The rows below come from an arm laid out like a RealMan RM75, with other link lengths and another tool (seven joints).
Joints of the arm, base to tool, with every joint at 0 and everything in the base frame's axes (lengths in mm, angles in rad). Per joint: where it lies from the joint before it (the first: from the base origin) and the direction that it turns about. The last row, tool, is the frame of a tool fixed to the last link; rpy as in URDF.
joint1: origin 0 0 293.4 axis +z
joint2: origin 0 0 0 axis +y
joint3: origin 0 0 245.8 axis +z
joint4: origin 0 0 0 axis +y
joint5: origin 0 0 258.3 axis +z
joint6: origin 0 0 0 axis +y
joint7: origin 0 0 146.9 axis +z
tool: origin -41 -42 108 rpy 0 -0.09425 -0.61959
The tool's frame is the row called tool.
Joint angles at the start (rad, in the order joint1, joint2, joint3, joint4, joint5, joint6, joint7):
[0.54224, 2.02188, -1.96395, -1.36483, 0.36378, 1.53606, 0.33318]
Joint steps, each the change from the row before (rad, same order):
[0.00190, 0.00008, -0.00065, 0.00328, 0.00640, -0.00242, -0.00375]
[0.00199, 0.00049, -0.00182, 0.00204, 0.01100, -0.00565, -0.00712]
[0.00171, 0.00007, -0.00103, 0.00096, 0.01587, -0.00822, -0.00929]
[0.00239, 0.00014, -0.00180, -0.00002, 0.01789, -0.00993, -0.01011]
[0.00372, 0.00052, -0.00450, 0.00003, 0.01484, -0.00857, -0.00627]
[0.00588, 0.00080, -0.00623, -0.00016, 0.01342, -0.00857, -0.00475]
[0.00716, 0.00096, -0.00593, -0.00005, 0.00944, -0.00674, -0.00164]
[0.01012, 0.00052, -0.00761, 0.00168, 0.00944, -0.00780, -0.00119]
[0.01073, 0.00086, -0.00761, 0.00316, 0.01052, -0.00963, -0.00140]
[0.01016, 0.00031, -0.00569, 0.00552, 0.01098, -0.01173, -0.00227]
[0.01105, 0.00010, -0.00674, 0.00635, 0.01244, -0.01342, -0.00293]
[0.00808, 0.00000, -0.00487, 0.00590, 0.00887, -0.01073, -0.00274]
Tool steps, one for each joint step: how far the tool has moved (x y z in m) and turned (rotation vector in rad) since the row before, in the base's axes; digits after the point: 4 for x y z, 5 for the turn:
[-0.0005, -0.0003, -0.0018, -0.00562, 0.00404, 0.00071]
[-0.0021, -0.0004, -0.0035, -0.00962, 0.00970, 0.00463]
[-0.0031, -0.0004, -0.0043, -0.01111, 0.01545, 0.00588]
[-0.0043, -0.0002, -0.0050, -0.01211, 0.01824, 0.00847]
[-0.0044, -0.0004, -0.0048, -0.01076, 0.01448, 0.00876]
[-0.0052, 0.0000, -0.0048, -0.01043, 0.01305, 0.01130]
[-0.0050, 0.0004, -0.0038, -0.00721, 0.00935, 0.01074]
[-0.0055, 0.0009, -0.0040, -0.00766, 0.00788, 0.01322]
[-0.0057, 0.0009, -0.0044, -0.00779, 0.00924, 0.01321]
[-0.0048, 0.0013, -0.0041, -0.00606, 0.00995, 0.01134]
[-0.0052, 0.0013, -0.0045, -0.00705, 0.01083, 0.01261]
[-0.0034, 0.0010, -0.0033, -0.00495, 0.00749, 0.00913]

